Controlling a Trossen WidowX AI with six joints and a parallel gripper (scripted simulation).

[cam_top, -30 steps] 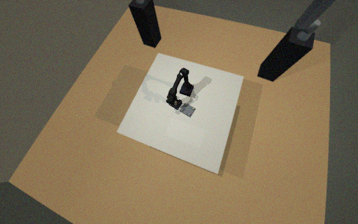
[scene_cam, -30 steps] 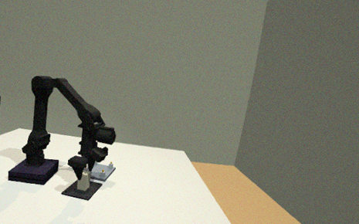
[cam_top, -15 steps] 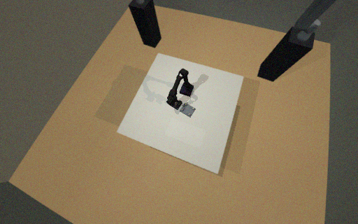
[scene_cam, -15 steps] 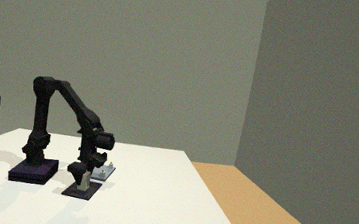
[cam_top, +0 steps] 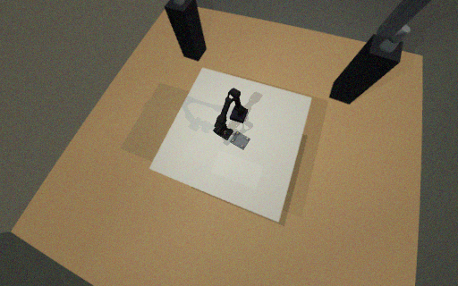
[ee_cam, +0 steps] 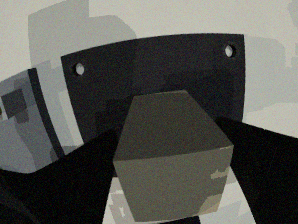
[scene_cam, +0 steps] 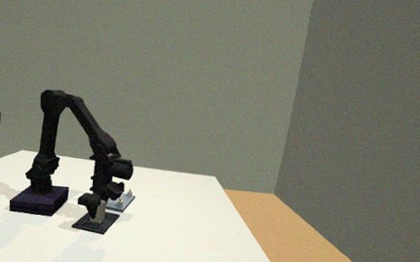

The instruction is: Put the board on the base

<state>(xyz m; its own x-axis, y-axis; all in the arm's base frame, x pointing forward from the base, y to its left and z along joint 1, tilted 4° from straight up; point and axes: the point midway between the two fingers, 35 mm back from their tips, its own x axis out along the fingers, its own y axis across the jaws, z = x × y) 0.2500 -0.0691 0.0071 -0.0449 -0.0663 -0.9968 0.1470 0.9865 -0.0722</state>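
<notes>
Now: the grey base 18 cm to the left of my gripper tip, 2 cm below it and 1 cm ahead of it. The rest, counted from my gripper tip: flat black board (1 cm below).
</notes>
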